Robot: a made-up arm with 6 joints. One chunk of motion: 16 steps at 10 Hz.
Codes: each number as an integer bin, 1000 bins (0 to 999) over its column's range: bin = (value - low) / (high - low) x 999, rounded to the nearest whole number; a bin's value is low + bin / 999 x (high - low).
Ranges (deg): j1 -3..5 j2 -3..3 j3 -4..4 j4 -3..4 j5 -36..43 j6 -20..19
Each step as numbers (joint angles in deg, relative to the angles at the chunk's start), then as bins.
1 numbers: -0.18 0.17 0.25 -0.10 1.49 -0.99
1 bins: 352 528 531 414 474 487
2 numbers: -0.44 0.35 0.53 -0.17 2.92 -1.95
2 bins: 320 558 566 404 492 462
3 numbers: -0.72 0.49 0.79 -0.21 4.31 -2.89
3 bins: 285 581 598 398 510 438
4 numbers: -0.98 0.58 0.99 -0.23 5.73 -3.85
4 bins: 252 596 623 395 528 414
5 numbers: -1.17 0.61 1.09 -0.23 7.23 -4.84
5 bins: 229 601 636 395 547 388
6 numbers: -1.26 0.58 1.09 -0.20 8.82 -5.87
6 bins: 217 596 636 400 567 362
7 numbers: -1.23 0.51 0.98 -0.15 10.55 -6.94
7 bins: 221 584 622 407 589 335
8 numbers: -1.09 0.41 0.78 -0.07 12.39 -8.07
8 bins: 239 568 597 418 612 306
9 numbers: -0.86 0.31 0.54 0.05 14.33 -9.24
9 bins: 267 551 567 435 636 276
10 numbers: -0.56 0.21 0.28 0.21 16.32 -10.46
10 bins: 305 534 534 458 662 244
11 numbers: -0.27 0.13 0.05 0.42 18.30 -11.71
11 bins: 341 521 506 488 687 212
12 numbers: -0.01 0.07 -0.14 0.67 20.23 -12.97
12 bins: 373 511 482 524 711 180
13 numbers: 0.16 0.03 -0.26 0.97 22.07 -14.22
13 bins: 395 504 467 567 734 148
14 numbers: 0.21 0.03 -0.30 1.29 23.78 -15.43
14 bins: 401 504 462 612 756 117
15 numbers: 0.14 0.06 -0.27 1.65 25.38 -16.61
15 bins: 392 509 466 664 776 87
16 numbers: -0.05 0.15 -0.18 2.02 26.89 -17.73
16 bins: 368 524 477 716 795 58
